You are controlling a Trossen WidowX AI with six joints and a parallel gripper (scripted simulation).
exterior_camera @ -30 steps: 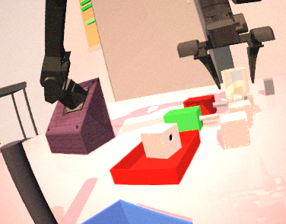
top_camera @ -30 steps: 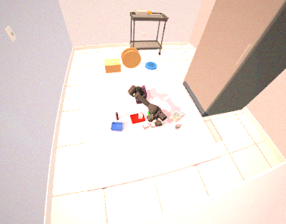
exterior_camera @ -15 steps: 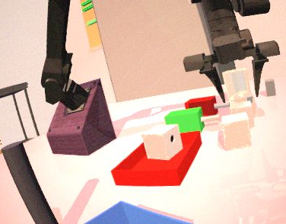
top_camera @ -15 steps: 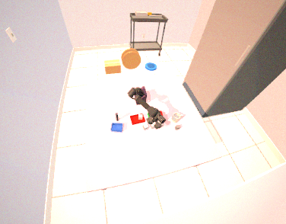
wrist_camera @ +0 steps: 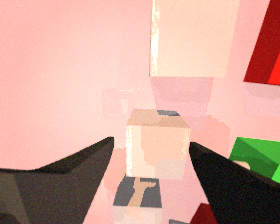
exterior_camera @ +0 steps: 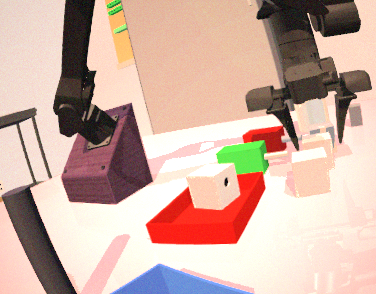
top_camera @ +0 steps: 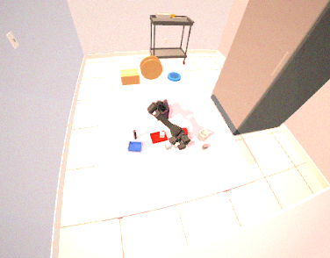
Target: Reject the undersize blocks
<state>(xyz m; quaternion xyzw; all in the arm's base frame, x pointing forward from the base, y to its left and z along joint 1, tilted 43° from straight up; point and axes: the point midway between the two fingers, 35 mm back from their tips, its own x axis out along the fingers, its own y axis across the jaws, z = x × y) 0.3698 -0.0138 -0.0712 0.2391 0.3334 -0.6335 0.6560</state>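
Right now my gripper tip is 12 cm past the red reject tray, 14 cm to the left of it and 2 cm above it. From my gripper tip the other things lie so: red gauge (9 cm behind, 11 cm to the left, 1 cm below); green GO gauge (10 cm behind, 1 cm to the left, 1 cm below); blue tray (5 cm behind, 37 cm to the right, 2 cm below).
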